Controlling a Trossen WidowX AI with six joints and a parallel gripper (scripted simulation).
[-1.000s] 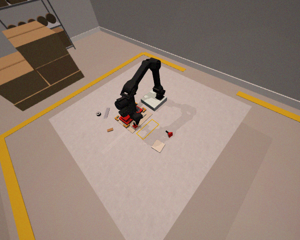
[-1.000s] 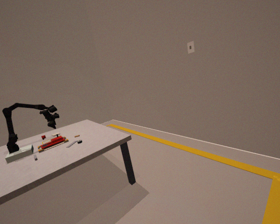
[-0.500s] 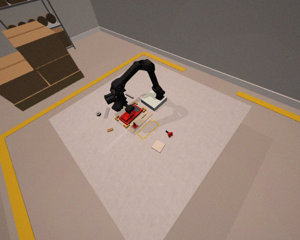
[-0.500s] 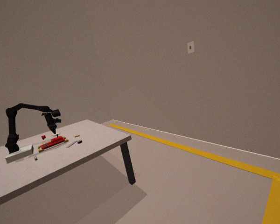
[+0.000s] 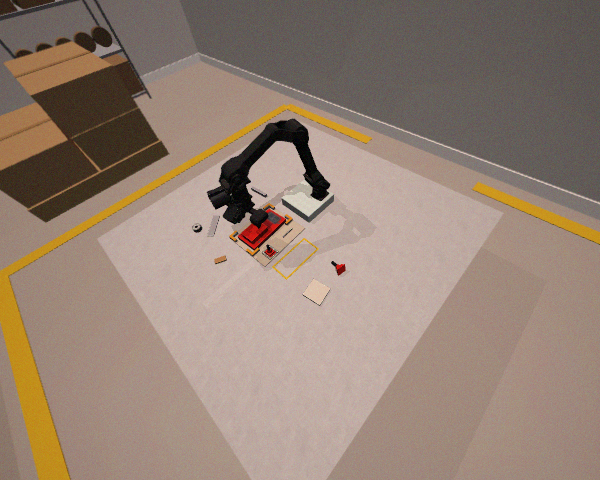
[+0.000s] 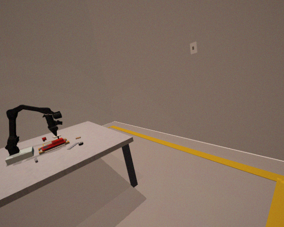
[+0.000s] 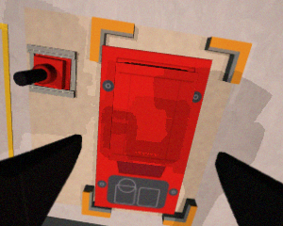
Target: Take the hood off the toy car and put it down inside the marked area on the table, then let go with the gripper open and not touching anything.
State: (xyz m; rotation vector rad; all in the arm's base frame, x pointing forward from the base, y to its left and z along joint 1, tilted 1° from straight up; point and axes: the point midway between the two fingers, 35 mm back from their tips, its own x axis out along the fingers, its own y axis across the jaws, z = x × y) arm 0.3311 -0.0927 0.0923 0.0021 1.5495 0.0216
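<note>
The red hood is 60 mm below my gripper tip. Also, from my gripper tip: tan block: 180 mm ahead, 40 mm to the right, 100 mm below; dark wheel: 140 mm ahead, 260 mm to the right, 90 mm below; grey strip: 80 mm ahead, 210 mm to the right, 100 mm below.
</note>
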